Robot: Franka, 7 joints.
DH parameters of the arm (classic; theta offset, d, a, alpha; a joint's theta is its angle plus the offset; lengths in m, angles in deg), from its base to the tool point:
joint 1: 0 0.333 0 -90
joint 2: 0 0 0 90
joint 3: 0 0.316 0.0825 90
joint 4: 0 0 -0.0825 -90
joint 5: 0 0.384 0 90
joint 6: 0 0 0.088 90
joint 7: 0 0.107 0 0
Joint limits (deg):
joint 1: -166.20..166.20
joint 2: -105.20..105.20
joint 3: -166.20..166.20
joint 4: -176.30..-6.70
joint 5: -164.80..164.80
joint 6: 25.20..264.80
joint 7: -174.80..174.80
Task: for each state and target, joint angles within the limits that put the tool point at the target. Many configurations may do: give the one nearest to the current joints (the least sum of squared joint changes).
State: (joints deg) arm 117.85 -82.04 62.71 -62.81 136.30 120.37 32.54
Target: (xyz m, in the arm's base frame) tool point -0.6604 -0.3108 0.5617
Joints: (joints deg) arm 75.35 -79.76 72.91 -81.71 135.08 123.33 32.54
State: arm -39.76 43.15 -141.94 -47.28 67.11 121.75 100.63
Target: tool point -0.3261 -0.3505 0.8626
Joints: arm -43.65 39.13 -130.81 -84.31 62.19 109.39 100.63
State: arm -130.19 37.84 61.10 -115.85 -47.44 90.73 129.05
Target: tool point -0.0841 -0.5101 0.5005
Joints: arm -140.41 2.07 52.17 -107.68 -48.83 75.26 129.05
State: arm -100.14 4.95 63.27 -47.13 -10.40 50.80 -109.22
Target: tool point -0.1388 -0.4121 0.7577
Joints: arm -133.60 5.83 33.61 -57.55 -17.82 32.07 -109.22
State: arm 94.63 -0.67 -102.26 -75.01 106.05 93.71 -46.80
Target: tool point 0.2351 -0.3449 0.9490
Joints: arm 61.71 -16.19 -112.81 -55.28 105.99 59.07 -46.80
